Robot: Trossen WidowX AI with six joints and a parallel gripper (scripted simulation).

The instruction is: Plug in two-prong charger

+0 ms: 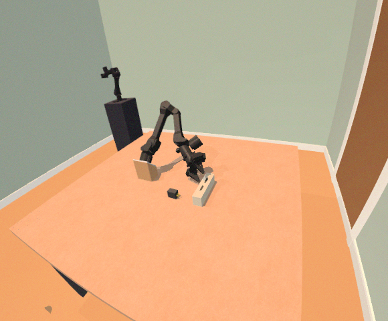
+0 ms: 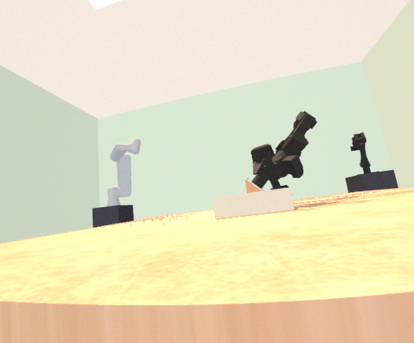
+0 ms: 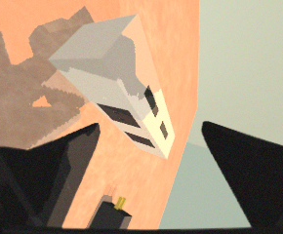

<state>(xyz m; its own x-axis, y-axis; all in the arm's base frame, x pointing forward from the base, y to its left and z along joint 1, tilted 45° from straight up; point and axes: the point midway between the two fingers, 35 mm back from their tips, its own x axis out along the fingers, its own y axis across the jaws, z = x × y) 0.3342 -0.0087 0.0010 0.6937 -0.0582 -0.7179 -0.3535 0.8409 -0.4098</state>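
The black charger is 110 mm to the right of my gripper tip, 100 mm behind it and 50 mm below it.
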